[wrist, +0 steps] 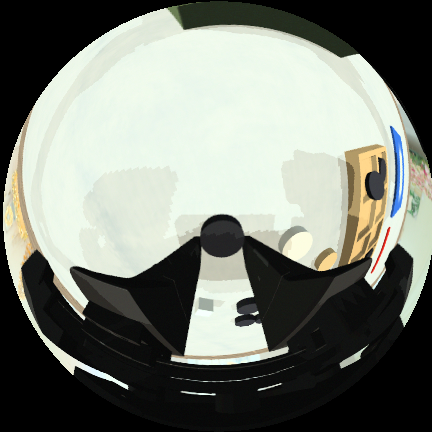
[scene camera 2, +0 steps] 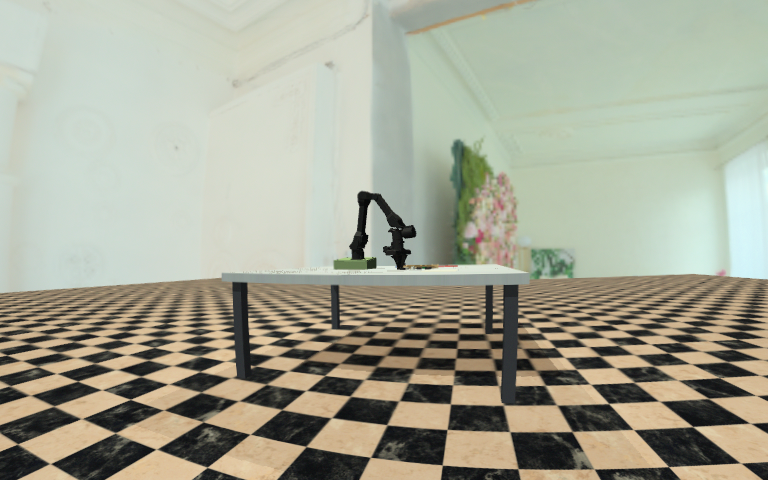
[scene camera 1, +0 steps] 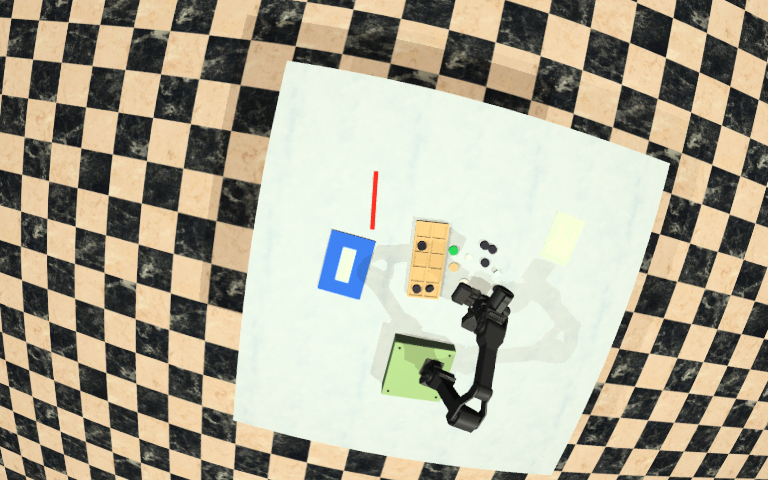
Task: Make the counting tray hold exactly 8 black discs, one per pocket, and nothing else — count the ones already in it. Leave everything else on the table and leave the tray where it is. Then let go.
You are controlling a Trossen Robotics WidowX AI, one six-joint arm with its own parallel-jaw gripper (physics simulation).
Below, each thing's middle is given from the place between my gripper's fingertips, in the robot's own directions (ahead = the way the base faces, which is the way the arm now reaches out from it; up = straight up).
Right now the tan counting tray (scene camera 1: 426, 268) is 190 mm to the left of my hand and 40 mm ahead of it.
